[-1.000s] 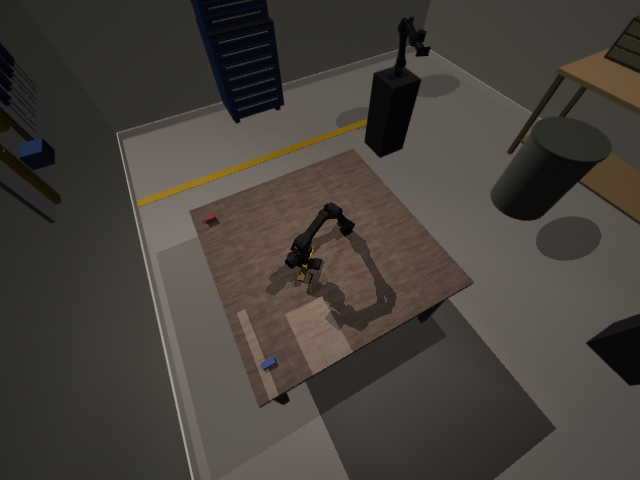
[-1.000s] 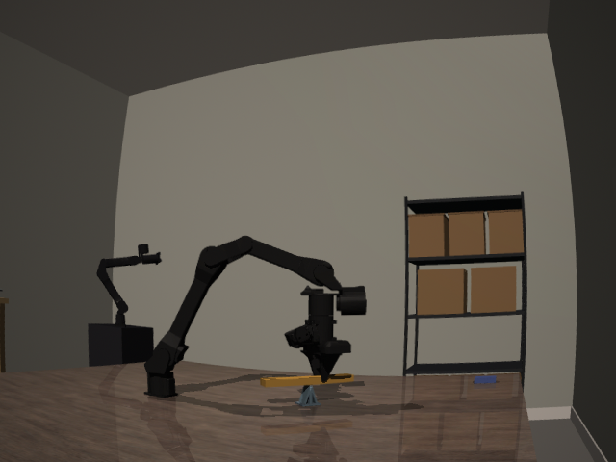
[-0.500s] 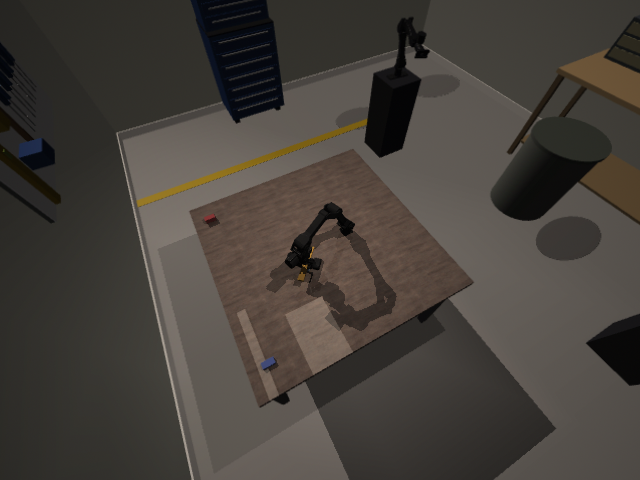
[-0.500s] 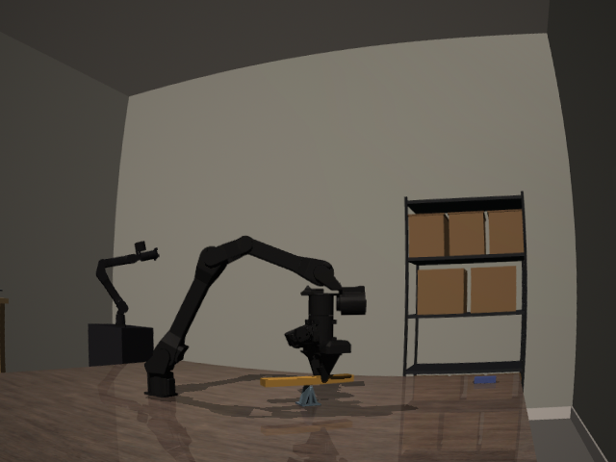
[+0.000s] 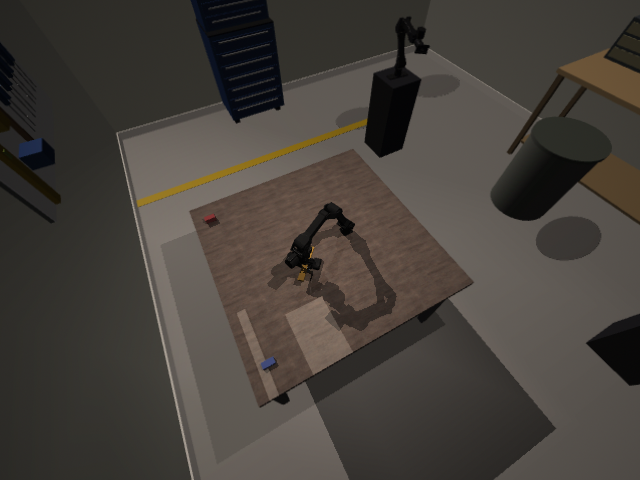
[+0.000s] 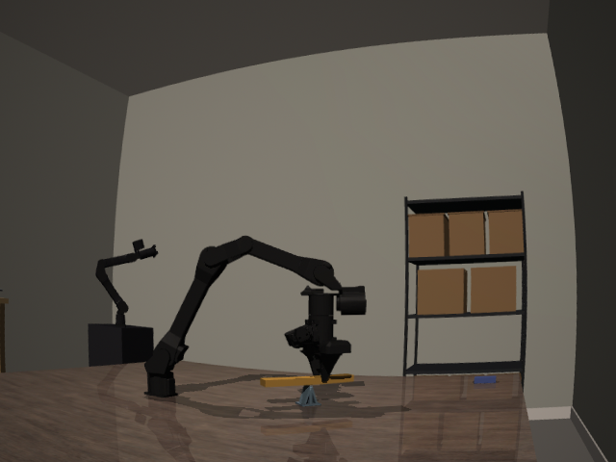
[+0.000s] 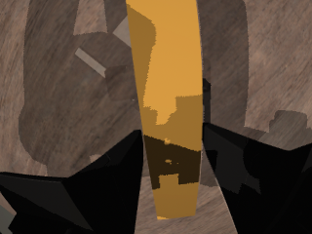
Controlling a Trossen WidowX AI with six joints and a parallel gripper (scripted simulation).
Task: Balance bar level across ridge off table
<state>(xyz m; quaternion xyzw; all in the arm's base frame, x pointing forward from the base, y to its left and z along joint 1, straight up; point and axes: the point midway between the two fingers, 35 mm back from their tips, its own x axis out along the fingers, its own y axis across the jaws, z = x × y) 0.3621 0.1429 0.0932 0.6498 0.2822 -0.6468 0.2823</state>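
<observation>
The orange bar lies 20 mm behind my gripper tip and 20 mm to the right of it. Round my gripper tip: blue block (380 mm ahead, 360 mm to the left, 50 mm below); red block (380 mm ahead, 640 mm to the right, 40 mm below).
</observation>
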